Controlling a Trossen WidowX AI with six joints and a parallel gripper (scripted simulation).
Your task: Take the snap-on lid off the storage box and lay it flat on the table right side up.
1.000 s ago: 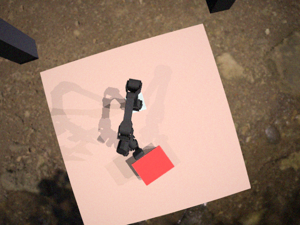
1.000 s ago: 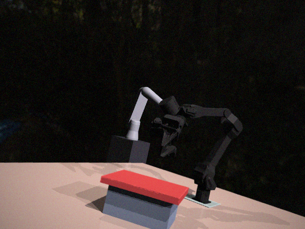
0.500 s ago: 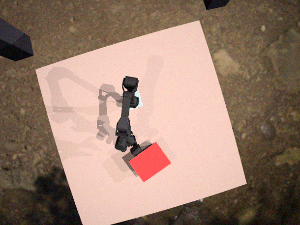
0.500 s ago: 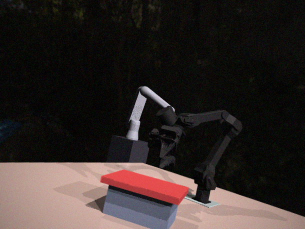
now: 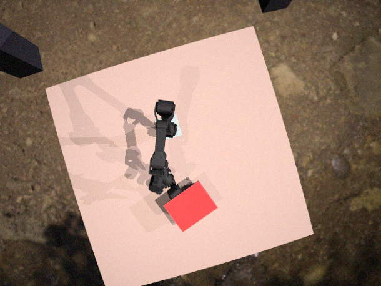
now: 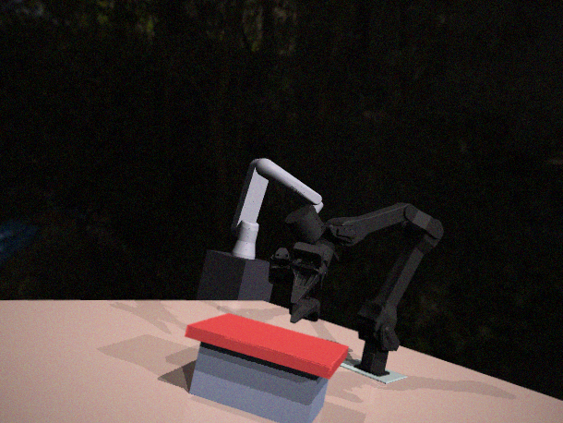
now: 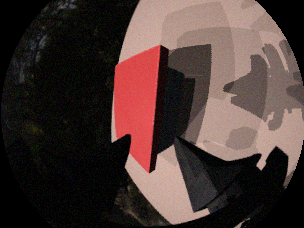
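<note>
Now: the red lid 110 mm ahead of my gripper tip, 40 mm to the left of it and 30 mm below it. Round my gripper tip: storage box (110 mm ahead, 40 mm to the left, 80 mm below).
</note>
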